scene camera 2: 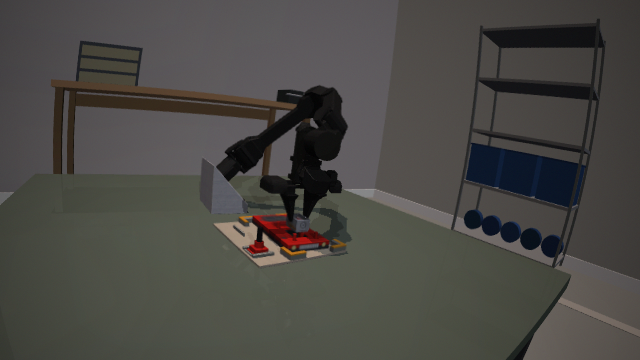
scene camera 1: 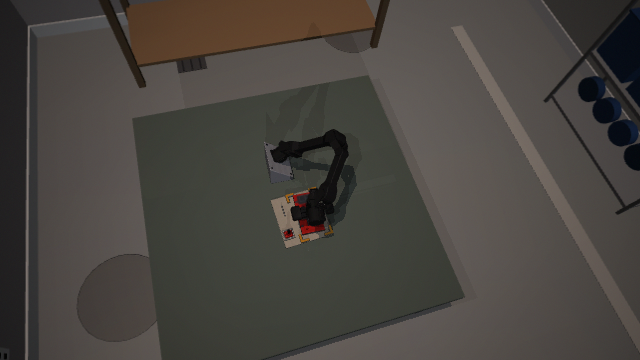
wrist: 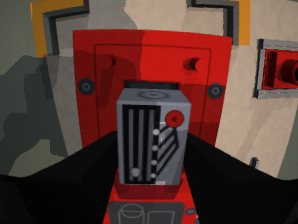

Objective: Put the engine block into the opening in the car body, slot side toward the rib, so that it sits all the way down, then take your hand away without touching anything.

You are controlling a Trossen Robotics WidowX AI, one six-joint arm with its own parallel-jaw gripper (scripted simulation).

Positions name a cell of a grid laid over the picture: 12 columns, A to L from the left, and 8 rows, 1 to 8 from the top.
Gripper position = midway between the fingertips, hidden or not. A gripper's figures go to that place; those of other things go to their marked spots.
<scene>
My gripper (wrist: G5) is 10 cm from the lens. A grey engine block (wrist: G5) is 8 cm from the lens. A red car body (wrist: E3): 11 cm from the lens.
</scene>
